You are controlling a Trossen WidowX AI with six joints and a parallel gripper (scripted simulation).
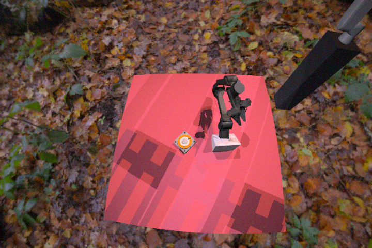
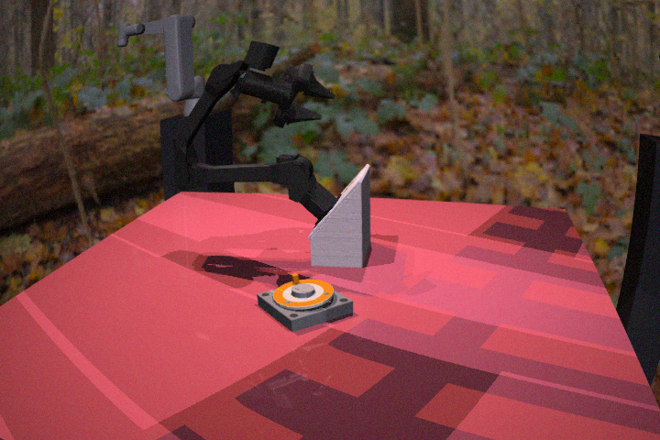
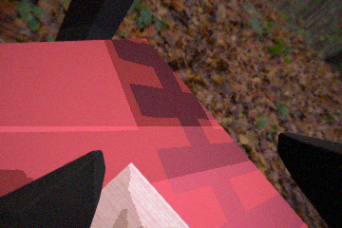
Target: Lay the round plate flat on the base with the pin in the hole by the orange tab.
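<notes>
Now: the round plate 330 mm ahead of my gripper tip, 280 mm below it and 40 mm to the left of it. The rest, counted from my gripper tip: square grey base (340 mm ahead, 290 mm below, 60 mm to the left).
</notes>
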